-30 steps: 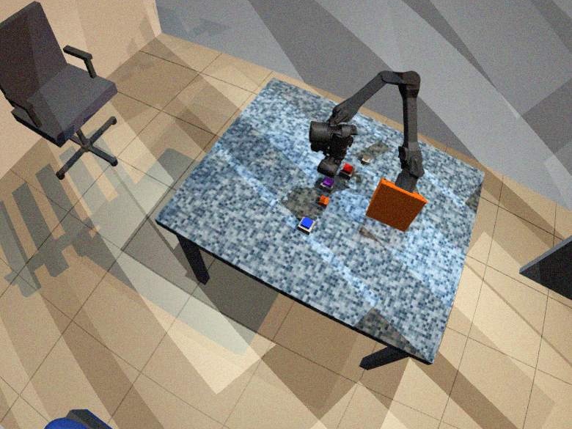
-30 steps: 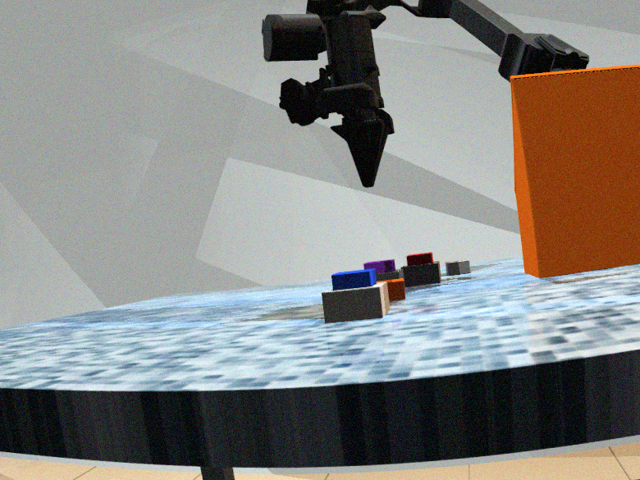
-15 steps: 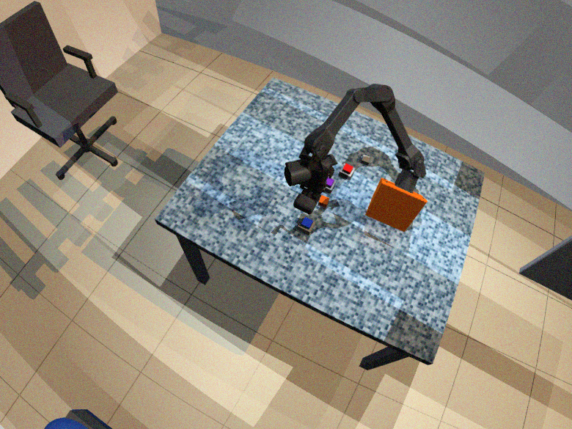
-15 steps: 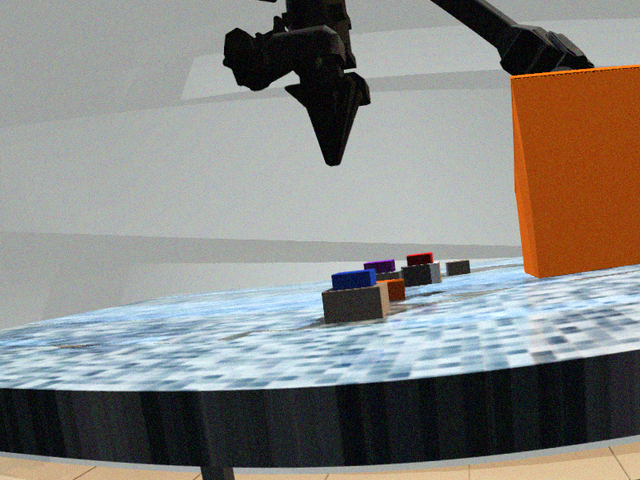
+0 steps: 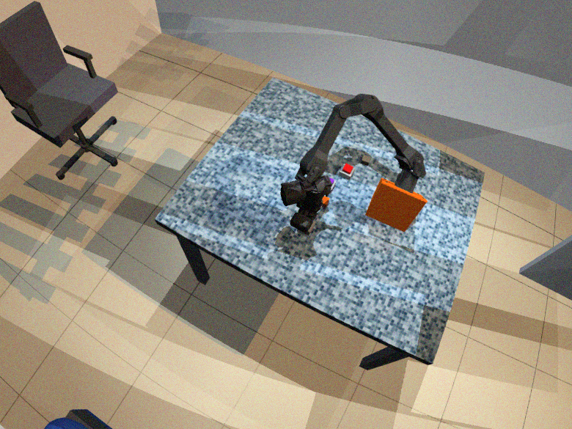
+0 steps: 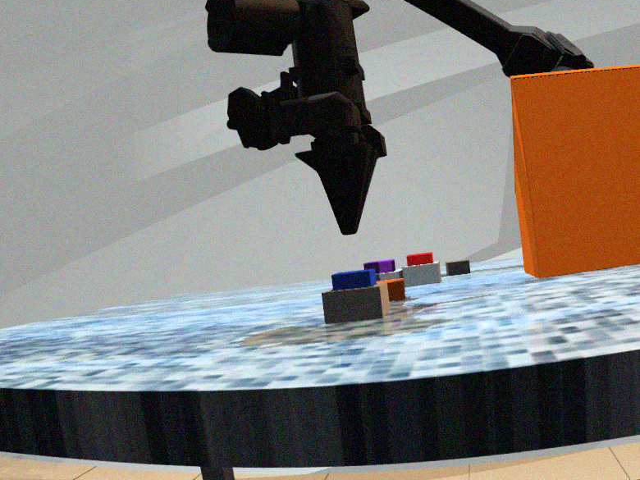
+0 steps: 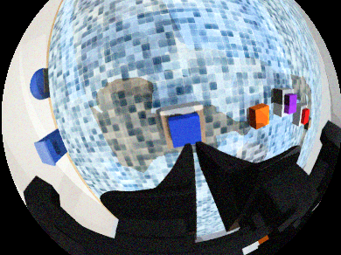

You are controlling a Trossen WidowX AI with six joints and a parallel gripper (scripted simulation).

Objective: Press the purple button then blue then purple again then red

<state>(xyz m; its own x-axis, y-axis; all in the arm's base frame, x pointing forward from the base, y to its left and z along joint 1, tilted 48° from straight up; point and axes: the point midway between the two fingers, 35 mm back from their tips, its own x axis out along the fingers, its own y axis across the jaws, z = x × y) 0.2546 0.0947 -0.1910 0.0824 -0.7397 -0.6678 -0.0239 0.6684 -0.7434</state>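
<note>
My gripper tip is now 4 cm above the blue button. The rest, counted from my gripper tip: purple button: 1 cm ahead, 20 cm to the right, 4 cm below; small orange block: 1 cm behind, 12 cm to the right, 6 cm below; red button: 3 cm behind, 29 cm to the right, 4 cm below.
</note>
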